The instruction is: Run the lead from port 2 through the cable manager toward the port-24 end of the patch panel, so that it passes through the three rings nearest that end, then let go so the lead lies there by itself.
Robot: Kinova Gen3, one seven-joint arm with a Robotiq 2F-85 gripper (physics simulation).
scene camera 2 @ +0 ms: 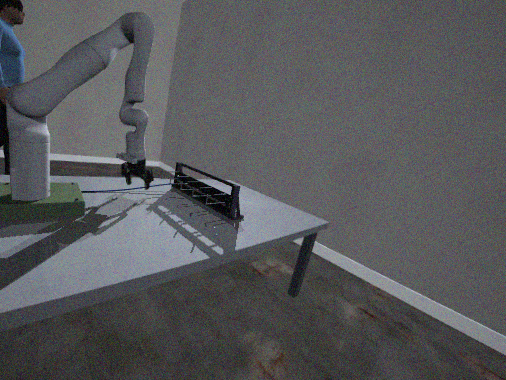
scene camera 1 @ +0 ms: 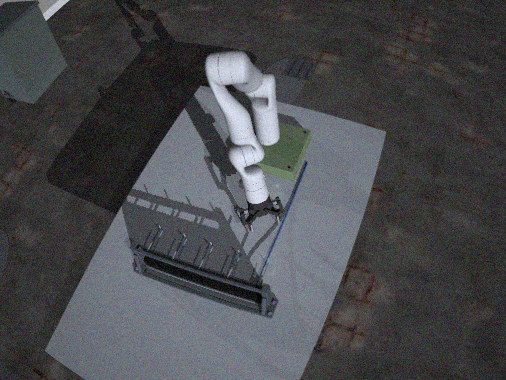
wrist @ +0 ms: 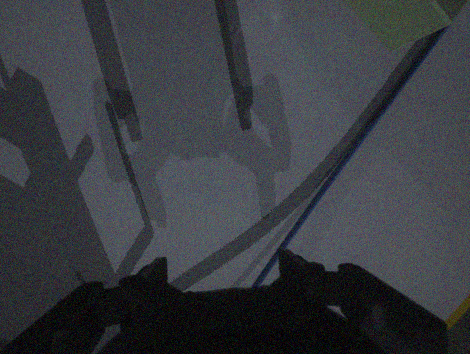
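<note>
A thin blue lead runs from beside the robot's base to the right end of the patch panel in scene camera 1. The lead lies outside the cable manager's thin rings, which stick out from the panel's robot-facing side. My gripper is wide open above the table, between base and panel, close to the lead. In the wrist view the lead passes behind the right fingertip; no lead is gripped. Port numbers are too small to read.
The green base block stands under the arm, near the lead's far end. The panel and arm cast dark shadows on the pale table. A person stands behind the base.
</note>
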